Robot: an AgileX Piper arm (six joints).
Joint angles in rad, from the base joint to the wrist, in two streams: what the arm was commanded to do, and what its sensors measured. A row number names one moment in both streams.
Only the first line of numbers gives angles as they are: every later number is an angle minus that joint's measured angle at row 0.
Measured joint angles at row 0: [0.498 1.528 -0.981 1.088 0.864 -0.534]
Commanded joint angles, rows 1 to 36: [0.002 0.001 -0.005 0.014 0.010 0.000]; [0.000 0.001 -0.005 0.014 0.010 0.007]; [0.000 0.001 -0.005 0.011 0.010 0.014]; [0.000 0.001 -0.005 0.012 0.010 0.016]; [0.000 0.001 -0.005 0.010 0.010 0.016]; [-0.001 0.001 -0.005 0.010 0.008 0.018]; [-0.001 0.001 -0.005 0.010 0.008 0.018]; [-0.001 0.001 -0.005 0.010 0.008 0.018]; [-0.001 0.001 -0.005 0.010 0.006 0.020]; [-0.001 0.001 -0.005 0.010 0.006 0.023]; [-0.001 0.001 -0.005 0.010 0.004 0.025]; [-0.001 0.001 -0.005 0.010 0.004 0.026]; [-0.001 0.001 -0.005 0.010 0.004 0.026]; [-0.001 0.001 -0.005 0.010 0.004 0.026]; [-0.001 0.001 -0.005 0.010 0.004 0.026]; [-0.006 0.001 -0.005 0.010 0.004 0.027]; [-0.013 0.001 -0.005 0.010 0.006 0.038]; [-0.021 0.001 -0.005 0.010 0.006 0.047]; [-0.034 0.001 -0.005 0.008 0.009 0.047]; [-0.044 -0.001 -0.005 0.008 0.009 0.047]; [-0.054 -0.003 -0.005 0.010 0.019 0.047]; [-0.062 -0.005 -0.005 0.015 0.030 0.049]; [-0.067 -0.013 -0.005 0.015 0.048 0.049]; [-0.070 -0.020 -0.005 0.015 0.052 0.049]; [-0.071 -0.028 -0.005 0.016 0.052 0.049]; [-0.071 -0.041 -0.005 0.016 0.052 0.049]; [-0.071 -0.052 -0.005 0.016 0.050 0.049]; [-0.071 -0.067 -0.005 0.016 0.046 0.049]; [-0.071 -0.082 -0.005 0.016 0.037 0.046]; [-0.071 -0.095 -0.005 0.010 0.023 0.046]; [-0.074 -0.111 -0.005 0.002 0.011 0.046]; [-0.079 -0.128 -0.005 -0.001 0.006 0.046]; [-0.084 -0.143 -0.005 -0.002 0.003 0.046]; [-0.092 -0.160 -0.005 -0.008 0.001 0.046]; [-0.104 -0.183 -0.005 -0.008 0.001 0.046]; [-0.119 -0.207 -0.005 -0.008 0.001 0.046]
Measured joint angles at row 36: [-0.082 -0.144 0.000 -0.002 0.011 0.049]
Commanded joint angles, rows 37 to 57: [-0.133 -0.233 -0.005 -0.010 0.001 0.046]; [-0.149 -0.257 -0.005 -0.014 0.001 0.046]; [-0.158 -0.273 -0.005 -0.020 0.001 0.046]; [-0.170 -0.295 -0.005 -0.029 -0.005 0.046]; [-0.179 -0.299 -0.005 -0.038 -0.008 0.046]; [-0.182 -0.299 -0.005 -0.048 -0.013 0.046]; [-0.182 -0.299 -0.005 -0.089 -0.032 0.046]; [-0.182 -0.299 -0.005 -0.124 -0.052 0.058]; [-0.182 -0.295 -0.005 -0.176 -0.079 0.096]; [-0.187 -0.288 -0.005 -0.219 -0.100 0.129]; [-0.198 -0.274 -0.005 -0.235 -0.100 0.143]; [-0.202 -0.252 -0.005 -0.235 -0.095 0.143]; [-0.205 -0.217 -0.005 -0.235 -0.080 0.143]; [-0.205 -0.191 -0.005 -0.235 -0.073 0.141]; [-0.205 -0.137 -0.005 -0.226 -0.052 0.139]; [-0.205 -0.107 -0.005 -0.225 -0.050 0.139]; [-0.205 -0.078 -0.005 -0.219 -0.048 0.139]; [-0.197 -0.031 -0.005 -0.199 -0.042 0.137]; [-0.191 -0.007 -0.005 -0.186 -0.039 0.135]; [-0.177 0.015 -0.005 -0.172 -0.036 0.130]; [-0.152 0.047 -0.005 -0.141 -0.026 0.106]
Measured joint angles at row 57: [-0.194 -0.032 0.000 -0.216 -0.047 0.134]
